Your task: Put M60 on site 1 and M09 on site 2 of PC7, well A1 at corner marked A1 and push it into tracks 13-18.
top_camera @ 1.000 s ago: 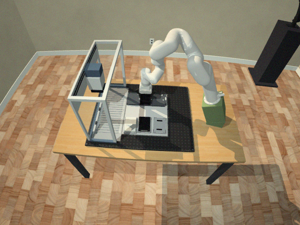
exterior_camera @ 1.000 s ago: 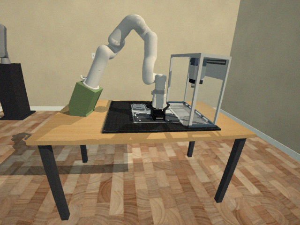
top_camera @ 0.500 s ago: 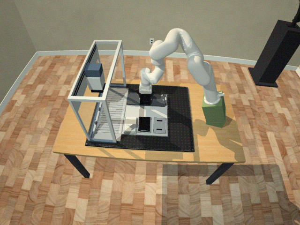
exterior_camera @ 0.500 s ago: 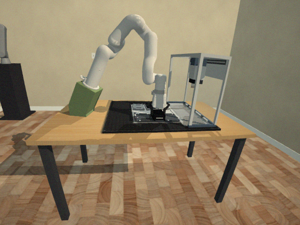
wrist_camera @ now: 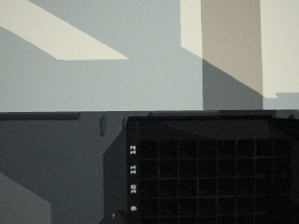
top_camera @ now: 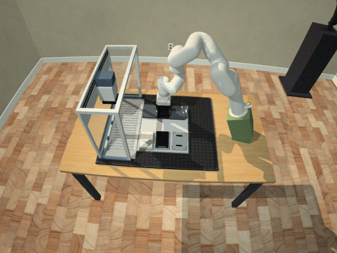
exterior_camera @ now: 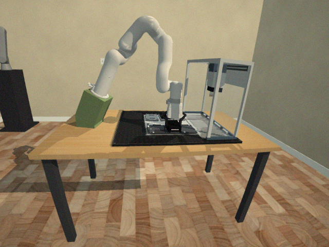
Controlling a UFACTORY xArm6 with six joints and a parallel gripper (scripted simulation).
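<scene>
The carrier PC7 lies 30 mm below my hand and 10 mm behind it. From my hand the other things lie so: apron (140 mm to the left, 40 mm below, 10 mm behind); then black 96-well plate (260 mm to the left, 20 mm below, 10 mm behind); then nest S1 (250 mm to the left, 120 mm behind, 40 mm below).
</scene>
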